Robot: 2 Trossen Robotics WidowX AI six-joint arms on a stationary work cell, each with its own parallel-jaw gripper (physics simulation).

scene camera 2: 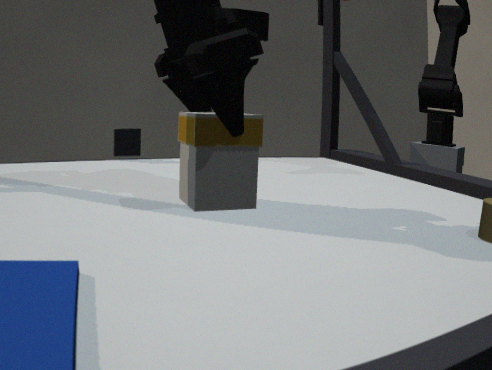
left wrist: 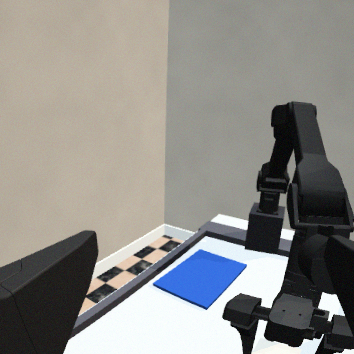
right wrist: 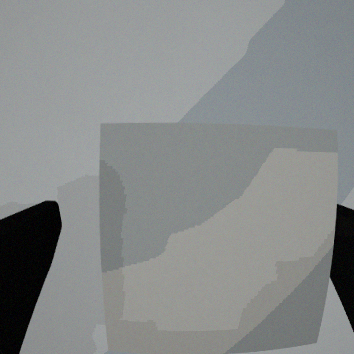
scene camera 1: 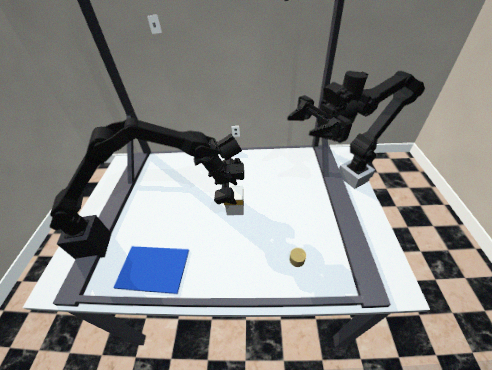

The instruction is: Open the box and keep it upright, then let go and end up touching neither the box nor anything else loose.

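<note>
The box stands upright on the table, a grey body with an ochre-banded, pale-topped lid seated on it. My right gripper is open and points down over the lid, its fingers on opposite sides. In scene camera 2 the near fingertip overlaps the ochre band and the other is hidden behind the lid. In the right wrist view a gap shows at the left finger; the right finger is right at the lid's edge, contact unclear. My left gripper is open, raised far from the box.
A flat blue plate lies near the table's front corner on the right arm's side. A short gold cylinder stands on the left arm's side. Dark frame rails border the table, with posts at the back.
</note>
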